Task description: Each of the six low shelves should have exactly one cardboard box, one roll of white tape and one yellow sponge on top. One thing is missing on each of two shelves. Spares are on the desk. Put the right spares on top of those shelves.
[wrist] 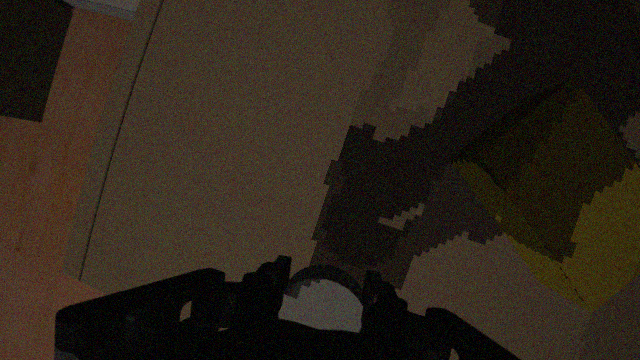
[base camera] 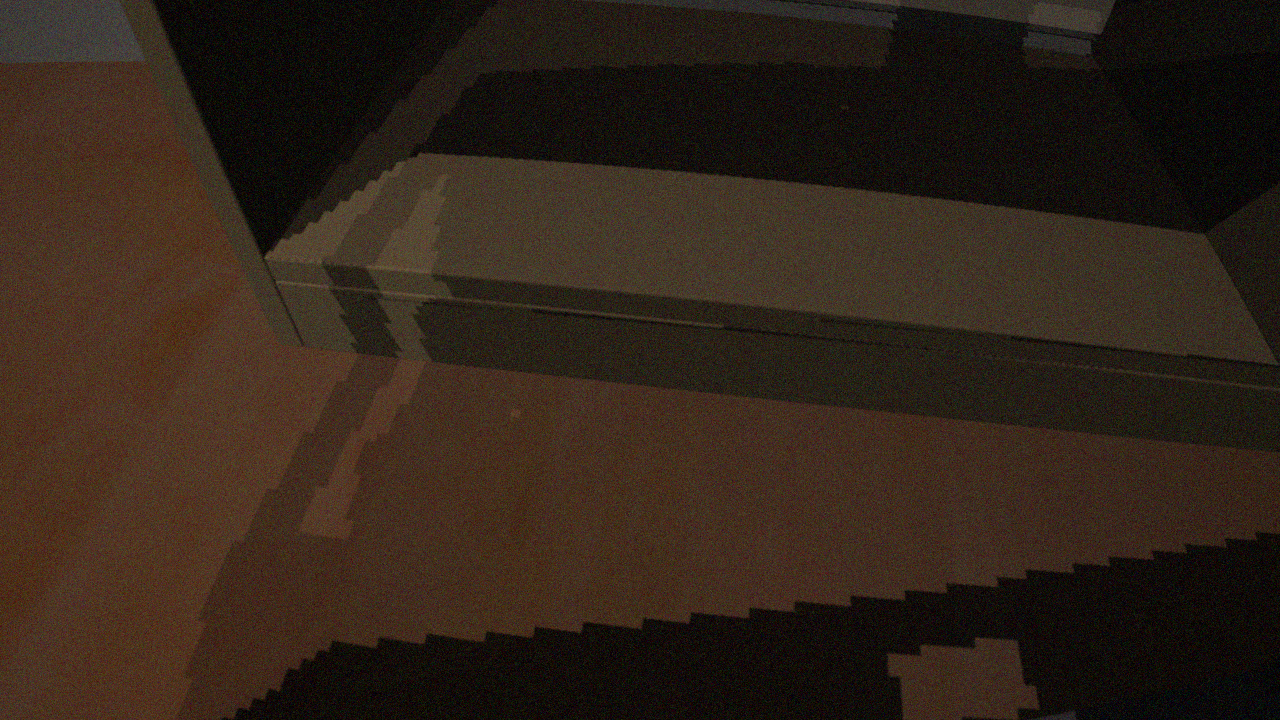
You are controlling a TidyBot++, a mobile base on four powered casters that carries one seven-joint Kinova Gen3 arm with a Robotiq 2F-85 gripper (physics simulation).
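My gripper [wrist: 326, 280] is shut on a roll of white tape [wrist: 325, 306], which shows between the two fingertips at the bottom of the wrist view. The gripper and the roll are over the light top of a low shelf [wrist: 215, 125]; the roll's height above it is hard to tell. A yellow sponge [wrist: 607, 240] lies on the shelf top at the right of the wrist view, partly in dark shadow. In the base camera view a low shelf [base camera: 760, 232] fills the upper part, with its inner bottom board and front edge showing. No cardboard box can be made out.
The reddish-brown floor [base camera: 581, 501] [wrist: 35, 200] runs along the shelf's edge. A pale object [wrist: 107, 6] shows at the top left of the wrist view, beyond the shelf's edge. Heavy shadows fall across the shelf top and the floor, and both views are dim and grainy.
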